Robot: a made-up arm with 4 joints.
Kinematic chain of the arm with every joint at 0, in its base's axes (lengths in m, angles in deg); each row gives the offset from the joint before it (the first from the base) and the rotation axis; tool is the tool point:
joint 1: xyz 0 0 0.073 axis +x
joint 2: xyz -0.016 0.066 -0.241 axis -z
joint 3: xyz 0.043 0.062 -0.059 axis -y
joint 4: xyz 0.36 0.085 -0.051 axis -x
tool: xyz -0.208 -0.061 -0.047
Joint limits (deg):
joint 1: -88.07..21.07
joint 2: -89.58..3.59
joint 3: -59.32..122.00
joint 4: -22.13..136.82
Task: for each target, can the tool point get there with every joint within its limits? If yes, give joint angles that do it. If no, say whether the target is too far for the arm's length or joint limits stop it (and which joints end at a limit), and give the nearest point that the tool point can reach.
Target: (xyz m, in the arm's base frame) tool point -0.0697 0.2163 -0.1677
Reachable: yes | joints -10.60 -67.91 34.10 108.34
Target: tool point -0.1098 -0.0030 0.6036
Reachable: no: joint limits stop it (at a limit: joint 1, joint 2, joint 3) | nearest point -0.1531 -0.1841 0.0588 | short by 0.576 m
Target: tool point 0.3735 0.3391 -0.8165
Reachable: no: too far | nearest point 0.1264 0.1769 -0.3910 | short by 0.518 m
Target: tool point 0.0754 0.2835 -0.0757
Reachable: yes | joints 11.52 -40.67 63.59 10.25
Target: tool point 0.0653 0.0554 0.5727
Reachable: no: joint limits stop it (at a limit: joint 1, joint 3, joint 4) | nearest point 0.0391 0.2052 0.0354 | short by 0.558 m
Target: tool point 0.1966 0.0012 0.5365
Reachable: no: joint limits stop it (at a limit: joint 1, joint 2, joint 4) | nearest point 0.0753 0.1978 0.0287 | short by 0.558 m
